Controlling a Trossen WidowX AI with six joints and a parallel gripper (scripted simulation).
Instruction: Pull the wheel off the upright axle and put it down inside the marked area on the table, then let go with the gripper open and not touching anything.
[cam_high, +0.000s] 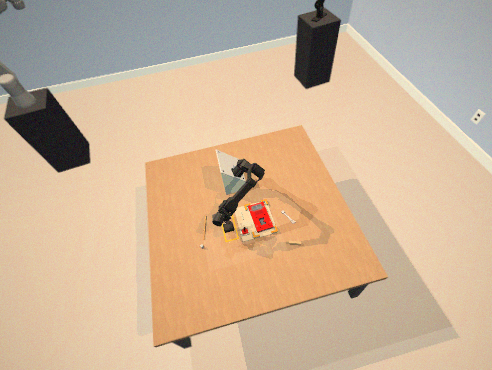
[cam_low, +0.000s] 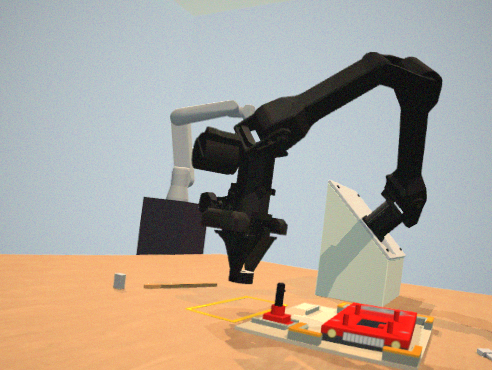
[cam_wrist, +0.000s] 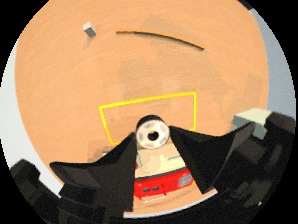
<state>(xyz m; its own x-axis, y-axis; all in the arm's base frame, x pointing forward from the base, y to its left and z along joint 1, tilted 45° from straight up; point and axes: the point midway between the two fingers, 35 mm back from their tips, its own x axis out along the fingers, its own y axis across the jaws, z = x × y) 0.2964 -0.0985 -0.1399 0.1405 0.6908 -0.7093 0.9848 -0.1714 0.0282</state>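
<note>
The black wheel lies right at my gripper tip. From my gripper tip the other things lie so: thin wooden stick 70 mm behind, 140 mm to the right, 50 mm below; then pale plate 20 mm ahead, 190 mm to the left, 40 mm below.
</note>
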